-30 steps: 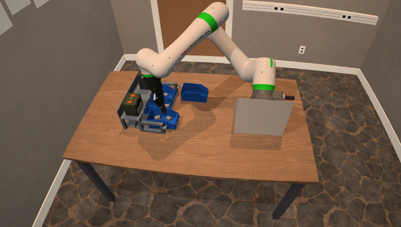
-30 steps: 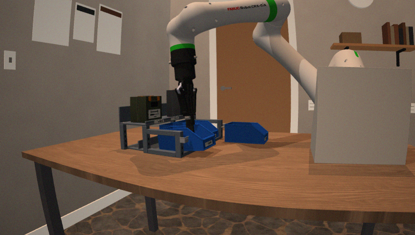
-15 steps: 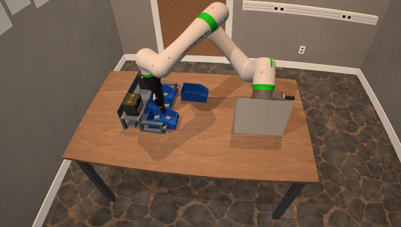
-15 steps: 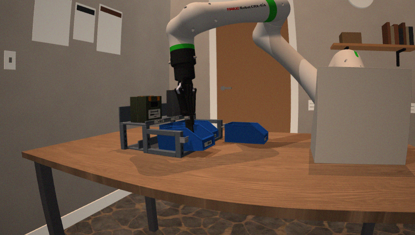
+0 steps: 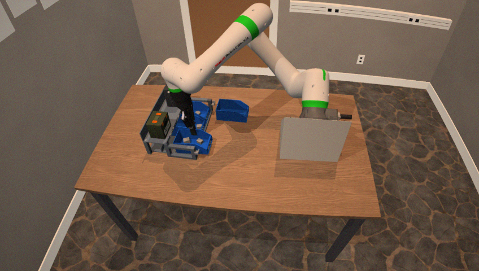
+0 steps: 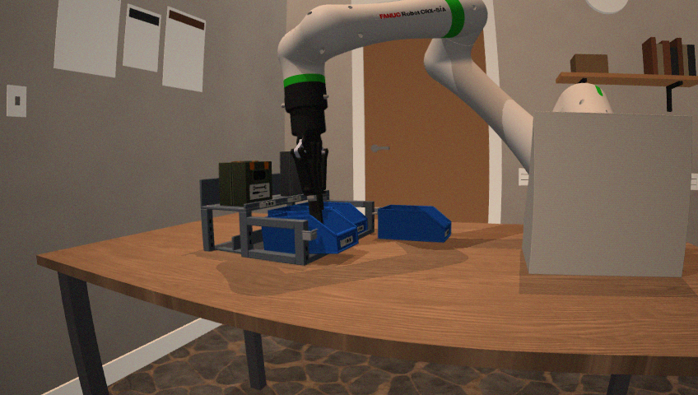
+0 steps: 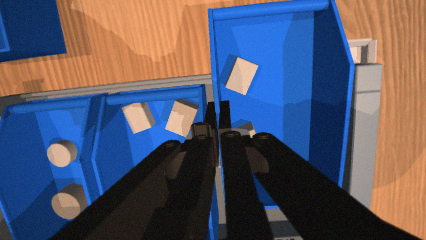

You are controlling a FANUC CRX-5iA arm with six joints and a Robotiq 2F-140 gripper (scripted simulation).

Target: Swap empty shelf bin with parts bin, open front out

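Now: hand 6 cm above the tan part, 3 cm past it and 2 cm to the right of it. Round my hand: black box: 19 cm to the right, 15 cm ahead, 7 cm above; grey shelf: 8 cm ahead, 7 cm to the right, 2 cm below.
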